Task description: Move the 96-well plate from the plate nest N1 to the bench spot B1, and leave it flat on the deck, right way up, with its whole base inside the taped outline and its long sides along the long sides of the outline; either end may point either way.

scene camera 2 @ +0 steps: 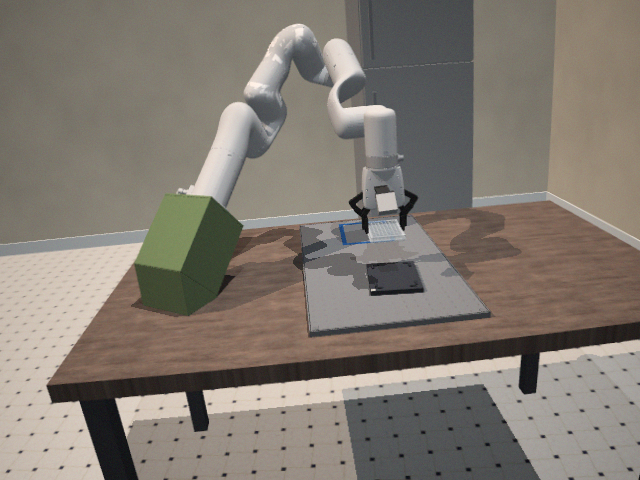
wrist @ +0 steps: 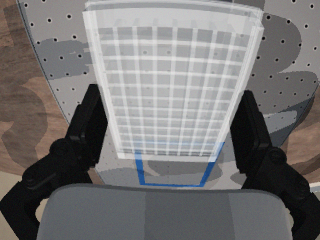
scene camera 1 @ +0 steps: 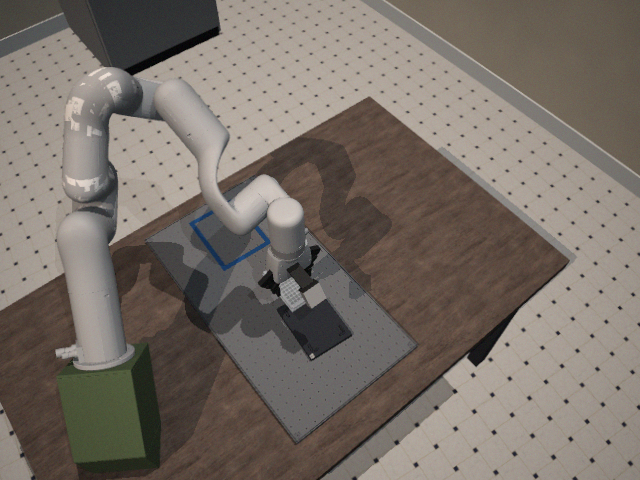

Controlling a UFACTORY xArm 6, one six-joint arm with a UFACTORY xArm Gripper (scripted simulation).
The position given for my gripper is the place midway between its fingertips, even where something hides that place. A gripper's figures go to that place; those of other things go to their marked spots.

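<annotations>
There's a 96-well plate point(scene camera 2: 385, 231) that's 127 cm from the lens, and my gripper point(scene camera 2: 384, 230) is 129 cm from the lens.
</annotations>
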